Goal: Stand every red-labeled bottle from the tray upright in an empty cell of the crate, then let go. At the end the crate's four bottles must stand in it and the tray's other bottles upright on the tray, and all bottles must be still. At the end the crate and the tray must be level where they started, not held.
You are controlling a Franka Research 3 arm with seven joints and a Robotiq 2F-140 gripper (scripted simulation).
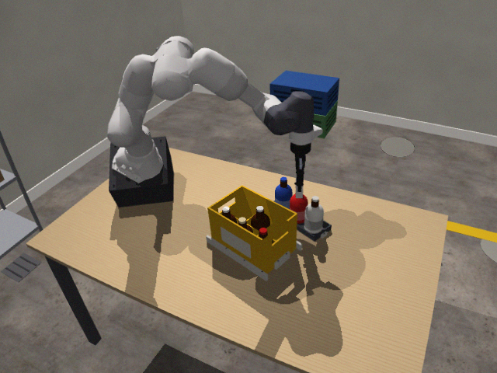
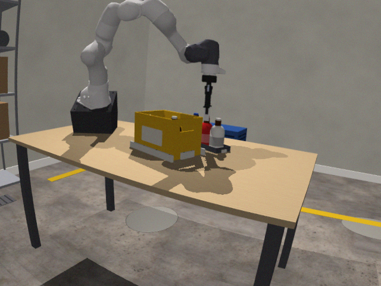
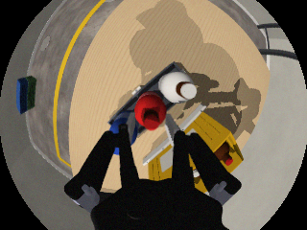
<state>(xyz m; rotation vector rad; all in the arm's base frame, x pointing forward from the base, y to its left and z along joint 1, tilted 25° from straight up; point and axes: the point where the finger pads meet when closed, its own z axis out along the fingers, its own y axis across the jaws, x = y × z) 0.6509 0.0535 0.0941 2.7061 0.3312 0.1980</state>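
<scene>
Right now the red-labeled bottle is 80 mm below my hand. Also, from my hand: blue-labeled bottle (70 mm behind, 50 mm to the left, 80 mm below); then white-labeled bottle (70 mm ahead, 50 mm to the right, 80 mm below); then yellow crate (140 mm behind, 190 mm to the right, 90 mm below).
</scene>
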